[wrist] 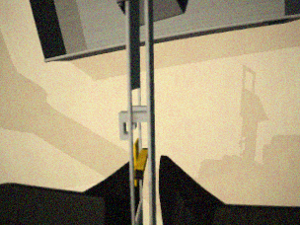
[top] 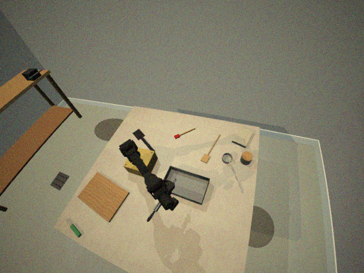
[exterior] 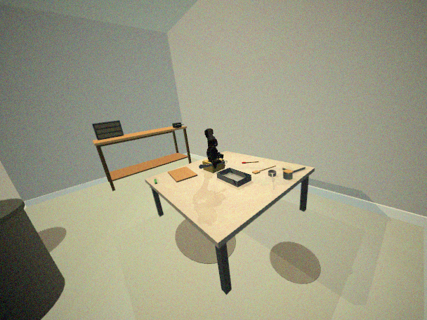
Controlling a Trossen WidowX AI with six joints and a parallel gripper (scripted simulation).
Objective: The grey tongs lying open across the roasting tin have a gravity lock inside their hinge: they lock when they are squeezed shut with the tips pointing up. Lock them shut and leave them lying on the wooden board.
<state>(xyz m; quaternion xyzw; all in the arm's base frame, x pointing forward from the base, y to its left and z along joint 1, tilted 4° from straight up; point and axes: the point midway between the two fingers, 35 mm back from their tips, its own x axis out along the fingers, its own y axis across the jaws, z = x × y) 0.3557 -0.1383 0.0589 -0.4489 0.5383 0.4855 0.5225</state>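
My gripper tip is now 40 mm below the yellow slider and 20 mm to the right of it. From my gripper tip the other things lie so: black spatula (530 mm behind, 370 mm to the left, 150 mm below); wooden board (490 mm behind, 190 mm to the right, 150 mm below); roasting tin (170 mm to the left, 130 mm below, 20 mm ahead).
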